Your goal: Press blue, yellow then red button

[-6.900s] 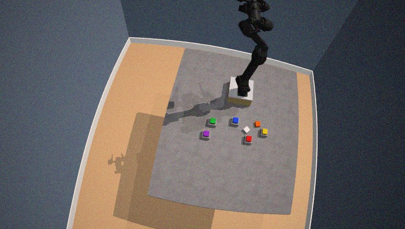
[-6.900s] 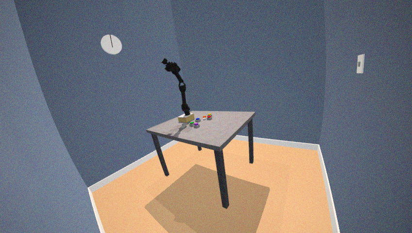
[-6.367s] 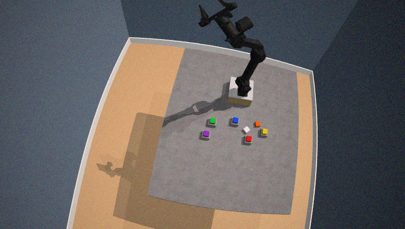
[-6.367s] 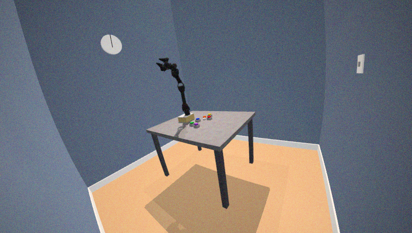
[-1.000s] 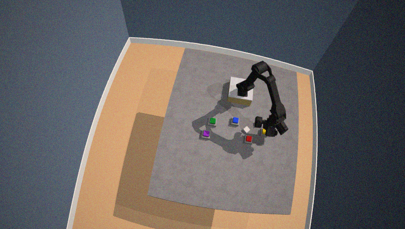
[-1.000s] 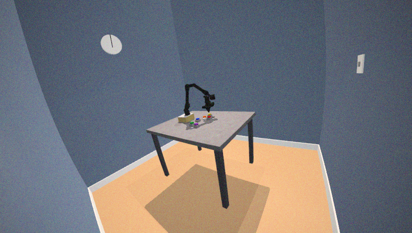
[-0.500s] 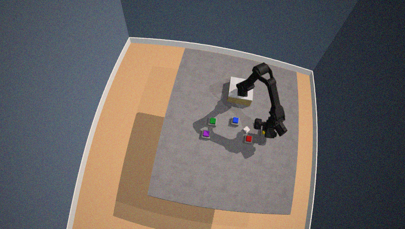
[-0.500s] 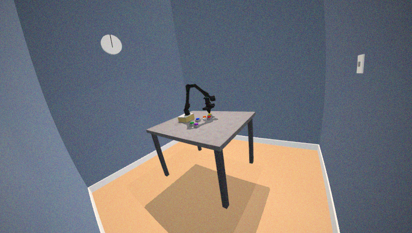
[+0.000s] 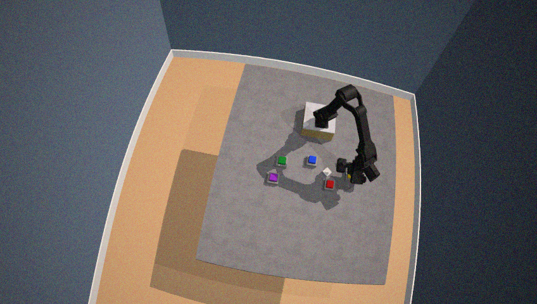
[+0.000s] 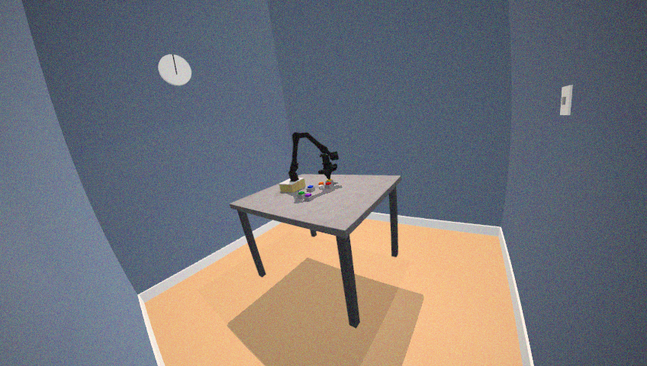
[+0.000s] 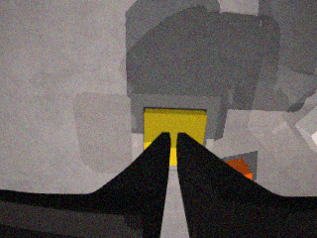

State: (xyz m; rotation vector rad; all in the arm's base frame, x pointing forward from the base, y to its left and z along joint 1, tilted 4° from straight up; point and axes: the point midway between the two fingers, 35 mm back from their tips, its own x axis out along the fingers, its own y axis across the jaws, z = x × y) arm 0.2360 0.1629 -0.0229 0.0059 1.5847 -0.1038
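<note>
Right now the yellow button is 10 mm below my gripper tip. Round my gripper tip: white block: 10 mm behind, 120 mm to the right, 20 mm below; then red button: 60 mm ahead, 100 mm to the right; then orange block: 60 mm behind, 50 mm to the right, 20 mm below.
</note>
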